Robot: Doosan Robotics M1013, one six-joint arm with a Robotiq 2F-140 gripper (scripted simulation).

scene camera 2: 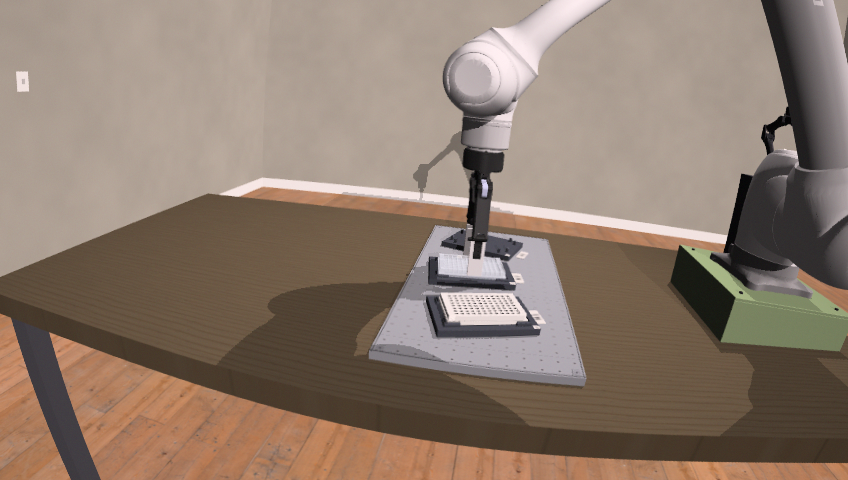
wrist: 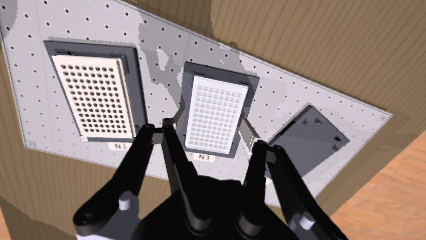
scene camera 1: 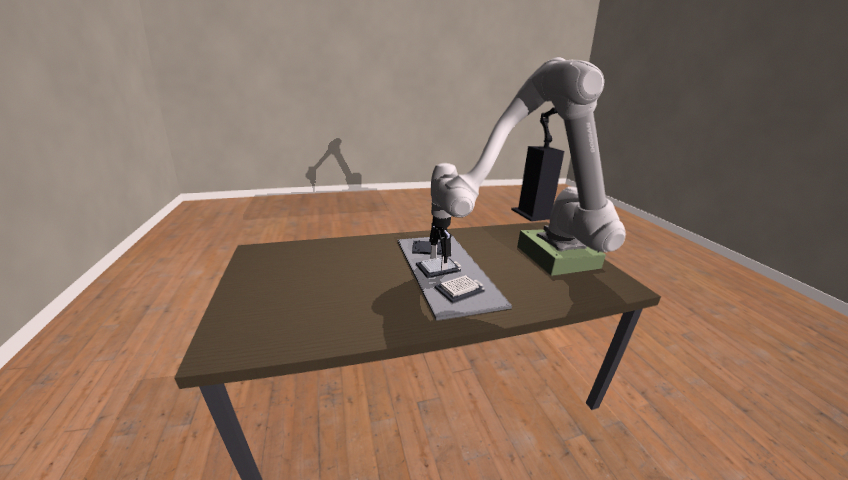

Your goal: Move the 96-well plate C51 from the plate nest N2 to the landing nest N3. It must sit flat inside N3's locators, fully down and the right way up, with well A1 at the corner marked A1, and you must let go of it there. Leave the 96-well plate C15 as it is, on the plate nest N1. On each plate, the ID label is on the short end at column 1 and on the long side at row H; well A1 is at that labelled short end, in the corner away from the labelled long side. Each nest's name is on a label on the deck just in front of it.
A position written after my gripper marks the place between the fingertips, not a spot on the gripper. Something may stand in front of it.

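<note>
Nest N2 (scene camera 2: 491, 247) is visible, and the wrist view also shows the nest N2 (wrist: 307, 147). A landing nest N3 (scene camera 2: 433, 266) is visible; the wrist view also shows the landing nest N3 (wrist: 209, 72). My gripper (scene camera 2: 471, 264) is visible too. The wrist view shows my gripper (wrist: 213, 120), as does scene camera 1: my gripper (scene camera 1: 438, 263).
</note>
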